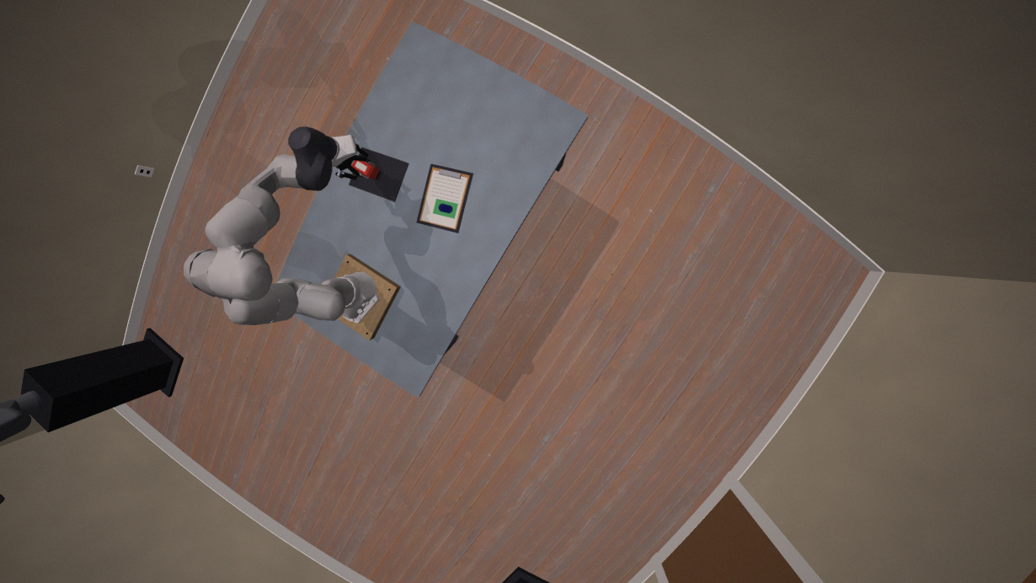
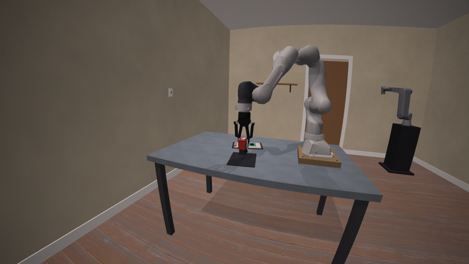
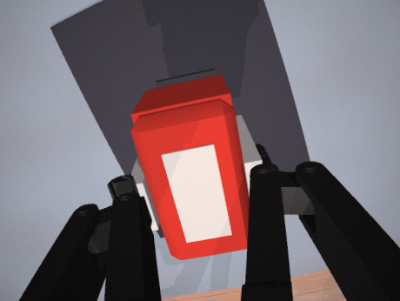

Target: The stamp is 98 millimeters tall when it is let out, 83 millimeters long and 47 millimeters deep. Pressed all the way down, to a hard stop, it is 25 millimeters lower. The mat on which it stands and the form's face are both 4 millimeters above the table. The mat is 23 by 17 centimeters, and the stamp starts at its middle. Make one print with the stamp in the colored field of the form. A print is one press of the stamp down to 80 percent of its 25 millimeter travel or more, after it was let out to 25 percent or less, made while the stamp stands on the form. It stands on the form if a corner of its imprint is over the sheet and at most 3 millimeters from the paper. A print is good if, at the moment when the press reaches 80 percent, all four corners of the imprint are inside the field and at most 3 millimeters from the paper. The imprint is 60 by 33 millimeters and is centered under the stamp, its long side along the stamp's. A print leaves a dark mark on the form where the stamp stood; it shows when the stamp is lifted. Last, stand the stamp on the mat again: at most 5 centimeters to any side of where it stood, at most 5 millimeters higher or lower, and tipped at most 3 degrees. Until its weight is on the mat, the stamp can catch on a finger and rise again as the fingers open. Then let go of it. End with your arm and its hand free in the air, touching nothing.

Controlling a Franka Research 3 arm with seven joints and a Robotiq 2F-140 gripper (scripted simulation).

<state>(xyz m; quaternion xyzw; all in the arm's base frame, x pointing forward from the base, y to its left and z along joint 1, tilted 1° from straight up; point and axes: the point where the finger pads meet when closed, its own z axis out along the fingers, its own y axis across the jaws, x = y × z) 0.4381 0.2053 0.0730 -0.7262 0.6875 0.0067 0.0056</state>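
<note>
Now: hand 11 cm above the black mat. The rest, counted from my hand: red stamp (2 cm below).
</note>
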